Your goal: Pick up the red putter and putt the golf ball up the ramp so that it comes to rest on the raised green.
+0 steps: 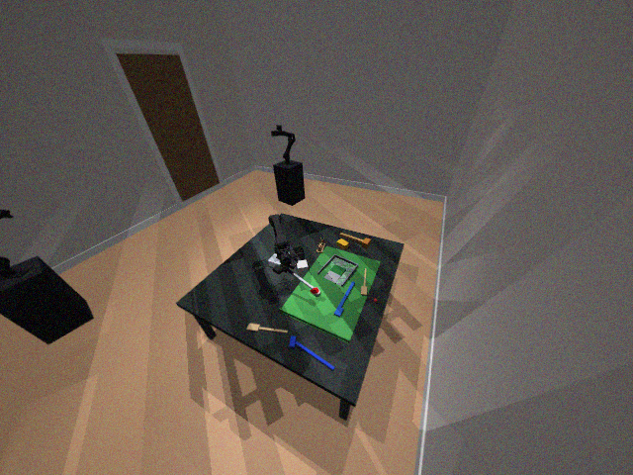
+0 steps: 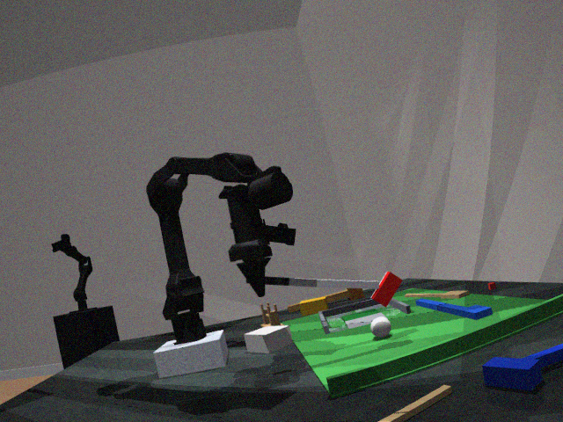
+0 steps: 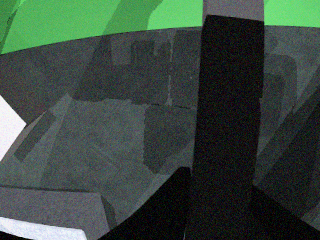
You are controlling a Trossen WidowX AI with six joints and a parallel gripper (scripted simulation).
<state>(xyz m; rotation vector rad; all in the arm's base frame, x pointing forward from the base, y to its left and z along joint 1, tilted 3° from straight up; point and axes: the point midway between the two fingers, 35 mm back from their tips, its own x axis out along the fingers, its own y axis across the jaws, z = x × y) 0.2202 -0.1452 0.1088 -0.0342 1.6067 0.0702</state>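
The white block lies 190 mm to the left of my gripper tip, 120 mm below it and 40 mm behind it. From my gripper tip the other things lie so: blue putter: 430 mm ahead, 280 mm to the right, 130 mm below; white golf ball: 210 mm ahead, 120 mm below, 60 mm to the left; green mat: 260 mm ahead, 210 mm to the left, 140 mm below.
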